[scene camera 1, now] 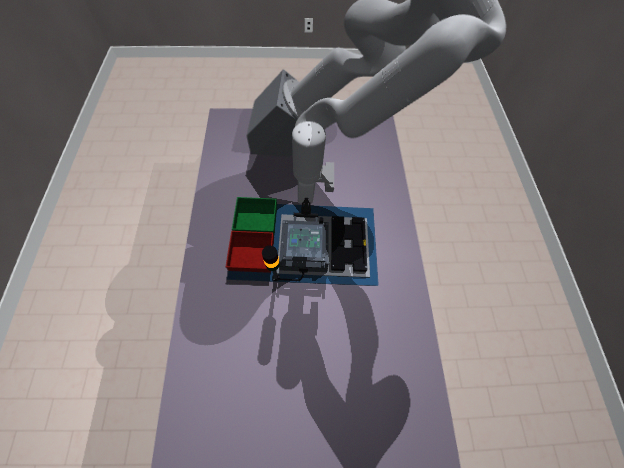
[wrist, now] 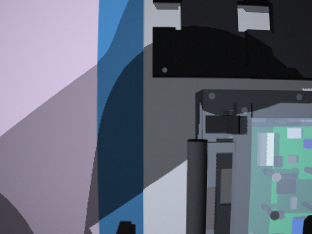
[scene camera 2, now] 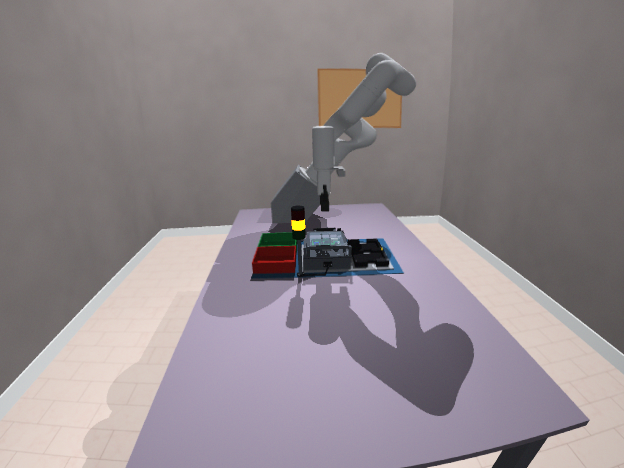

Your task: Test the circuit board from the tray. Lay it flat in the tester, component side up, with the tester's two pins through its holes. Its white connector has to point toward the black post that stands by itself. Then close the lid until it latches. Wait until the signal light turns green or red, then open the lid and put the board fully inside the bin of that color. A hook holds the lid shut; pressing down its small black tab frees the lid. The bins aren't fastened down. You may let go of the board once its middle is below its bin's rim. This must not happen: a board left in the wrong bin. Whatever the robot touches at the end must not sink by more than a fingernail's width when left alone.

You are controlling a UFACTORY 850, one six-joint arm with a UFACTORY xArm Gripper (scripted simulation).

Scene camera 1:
green bin: 251, 214
red bin: 245, 249
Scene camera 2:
red bin: 275, 259
